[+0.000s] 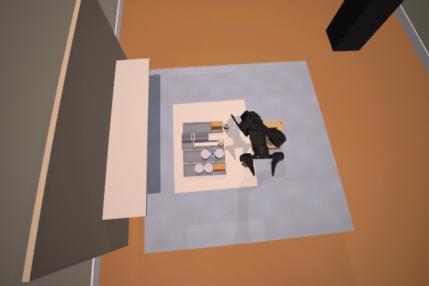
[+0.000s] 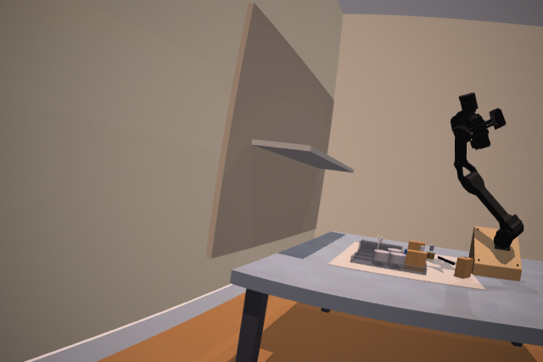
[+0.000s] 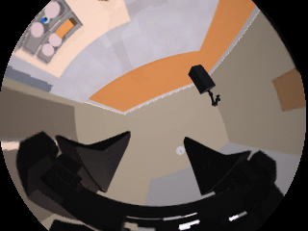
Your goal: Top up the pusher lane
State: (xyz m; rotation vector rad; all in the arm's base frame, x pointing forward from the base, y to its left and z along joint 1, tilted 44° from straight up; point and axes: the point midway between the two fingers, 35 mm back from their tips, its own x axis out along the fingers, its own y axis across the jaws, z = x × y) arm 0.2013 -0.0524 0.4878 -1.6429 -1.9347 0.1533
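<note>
Now: the black rod 10 mm ahead of my gripper tip, 470 mm to the right of it and 490 mm below it. Round my gripper tip: sprung lane 290 mm ahead, 340 mm to the right, 480 mm below; pusher plate 250 mm ahead, 340 mm to the right, 450 mm below.
</note>
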